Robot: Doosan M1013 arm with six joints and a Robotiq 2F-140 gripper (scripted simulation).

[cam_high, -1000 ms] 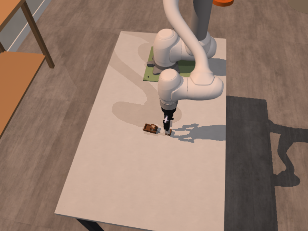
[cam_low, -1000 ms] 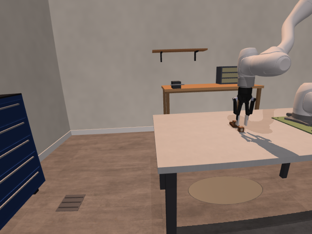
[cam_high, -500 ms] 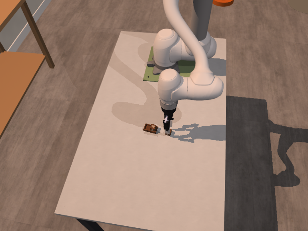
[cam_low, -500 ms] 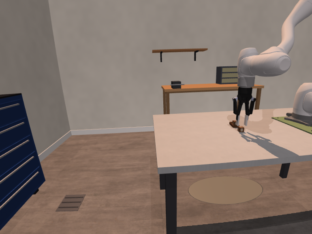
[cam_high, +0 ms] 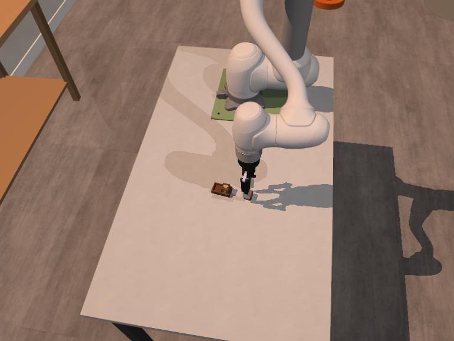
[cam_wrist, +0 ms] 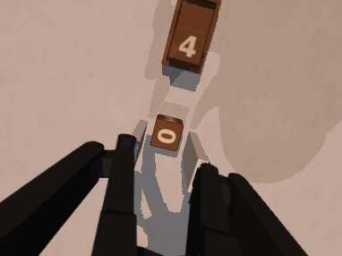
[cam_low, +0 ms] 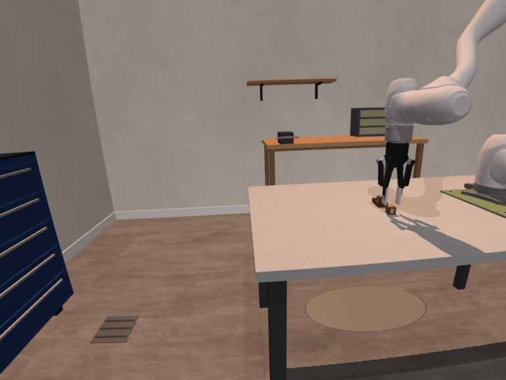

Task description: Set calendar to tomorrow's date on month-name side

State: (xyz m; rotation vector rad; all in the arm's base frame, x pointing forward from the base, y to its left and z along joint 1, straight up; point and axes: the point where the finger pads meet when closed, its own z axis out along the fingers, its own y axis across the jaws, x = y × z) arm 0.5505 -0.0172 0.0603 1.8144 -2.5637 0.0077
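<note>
Now: the brown digit cube 60 mm below my hand. Also, from my hand: tray: 100 mm to the right, 60 mm below, 40 mm behind.
</note>
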